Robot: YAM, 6 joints.
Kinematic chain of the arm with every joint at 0, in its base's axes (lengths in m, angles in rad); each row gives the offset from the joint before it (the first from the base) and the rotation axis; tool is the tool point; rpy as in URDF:
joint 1: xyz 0 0 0.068 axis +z
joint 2: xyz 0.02 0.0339 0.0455 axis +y
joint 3: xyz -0.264 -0.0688 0 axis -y
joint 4: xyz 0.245 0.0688 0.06 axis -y
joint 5: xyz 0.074 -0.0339 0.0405 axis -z
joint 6: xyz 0.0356 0 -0.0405 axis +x
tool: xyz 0 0 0 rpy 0 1.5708 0
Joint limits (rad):
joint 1: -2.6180..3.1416
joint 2: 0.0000..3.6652
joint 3: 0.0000..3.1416
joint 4: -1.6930..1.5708
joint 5: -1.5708..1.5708
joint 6: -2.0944..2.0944
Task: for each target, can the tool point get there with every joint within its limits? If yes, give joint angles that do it. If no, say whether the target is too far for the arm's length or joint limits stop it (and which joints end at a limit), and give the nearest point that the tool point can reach.
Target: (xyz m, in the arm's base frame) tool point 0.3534 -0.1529 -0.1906
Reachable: yes | joints -0.4581 3.2451 2.1364 -1.0883 -0.5681 -0.2581
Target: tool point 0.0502 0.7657 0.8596
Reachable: no: too far | nearest point 0.0303 0.4619 0.5557 | short by 0.430 m
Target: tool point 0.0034 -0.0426 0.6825
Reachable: yes | joints 0.9932 1.2004 2.6311 -0.6096 0.8216 0.2936
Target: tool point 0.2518 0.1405 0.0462
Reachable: yes | joints 0.5887 1.9609 0.6476 0.2213 0.7022 -0.1276
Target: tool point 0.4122 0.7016 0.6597
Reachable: no: too far | nearest point 0.2713 0.4618 0.4683 | short by 0.338 m
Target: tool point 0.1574 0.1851 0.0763
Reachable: yes | joints 0.9978 1.8562 0.3298 0.9572 1.1072 -1.7746
